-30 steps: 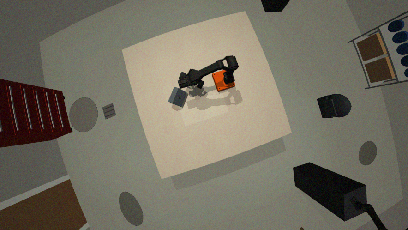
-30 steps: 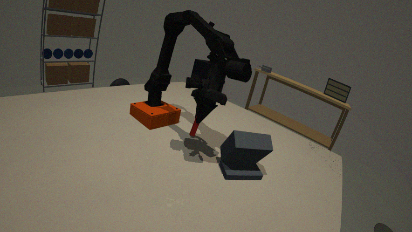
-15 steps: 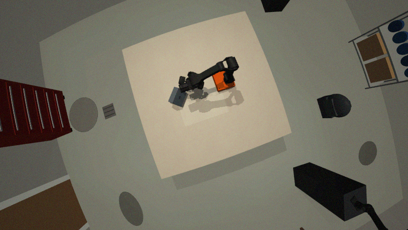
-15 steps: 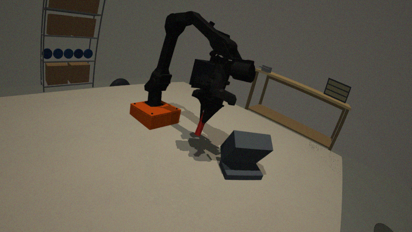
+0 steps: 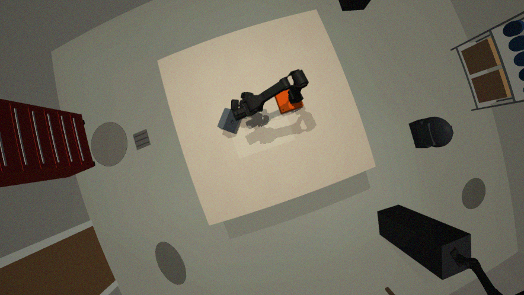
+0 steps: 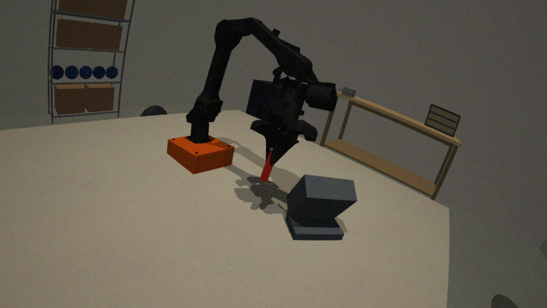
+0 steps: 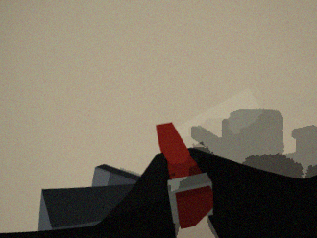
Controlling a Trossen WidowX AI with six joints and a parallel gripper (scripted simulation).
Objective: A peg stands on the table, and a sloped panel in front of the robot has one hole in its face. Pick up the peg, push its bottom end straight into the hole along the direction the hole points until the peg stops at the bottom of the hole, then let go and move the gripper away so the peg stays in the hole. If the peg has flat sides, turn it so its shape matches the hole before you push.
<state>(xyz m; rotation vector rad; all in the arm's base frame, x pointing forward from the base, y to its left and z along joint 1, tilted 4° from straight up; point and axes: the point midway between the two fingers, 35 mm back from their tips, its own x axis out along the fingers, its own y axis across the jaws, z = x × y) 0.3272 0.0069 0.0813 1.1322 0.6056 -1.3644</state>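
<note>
Right now the grey sloped panel is 120 mm ahead of my gripper tip, 80 mm to the left of it and 50 mm below it. Round my gripper tip: red peg (10 mm to the left, 10 mm above).
</note>
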